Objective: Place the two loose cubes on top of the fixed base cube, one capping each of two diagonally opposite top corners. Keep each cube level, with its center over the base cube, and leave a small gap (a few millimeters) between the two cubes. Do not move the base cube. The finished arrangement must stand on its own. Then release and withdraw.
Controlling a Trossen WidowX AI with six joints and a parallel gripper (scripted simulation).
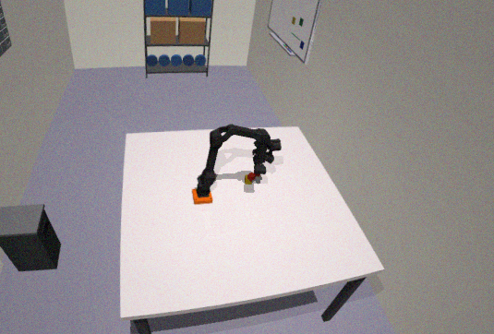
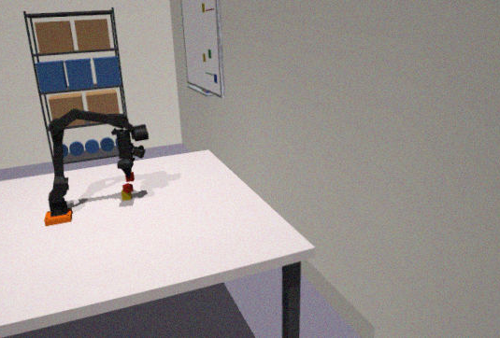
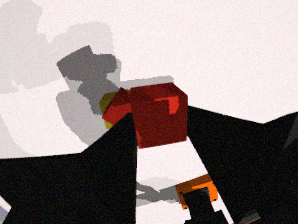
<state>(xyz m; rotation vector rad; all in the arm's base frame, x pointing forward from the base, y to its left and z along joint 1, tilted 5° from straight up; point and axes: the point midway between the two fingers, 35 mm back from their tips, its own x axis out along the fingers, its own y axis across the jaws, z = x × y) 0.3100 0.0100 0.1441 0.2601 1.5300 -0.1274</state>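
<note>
Now: gripper tip 10 mm past the red cube, 40 mm to the right of it and 70 mm above it. Also, from my gripper tip: yellow base cube (20 mm behind, 50 mm to the left, 100 mm below).
</note>
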